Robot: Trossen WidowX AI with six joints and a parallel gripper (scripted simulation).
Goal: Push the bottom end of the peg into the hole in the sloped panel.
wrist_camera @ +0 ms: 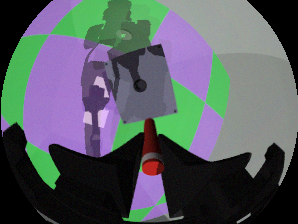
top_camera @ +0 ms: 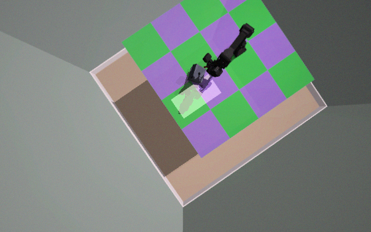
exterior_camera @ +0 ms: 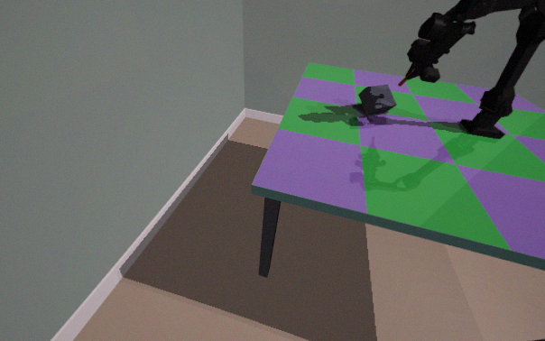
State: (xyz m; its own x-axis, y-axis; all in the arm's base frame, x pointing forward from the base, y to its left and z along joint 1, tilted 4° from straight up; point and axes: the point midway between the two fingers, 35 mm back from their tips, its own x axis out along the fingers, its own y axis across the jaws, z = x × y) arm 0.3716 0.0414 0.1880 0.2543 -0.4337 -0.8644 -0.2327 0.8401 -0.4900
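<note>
My gripper tip is now 11 cm above the dark sloped panel, 7 cm short of it and 2 cm to the left of it. From my gripper tip the other things lie so: red peg: 2 cm above, 1 cm to the left.
</note>
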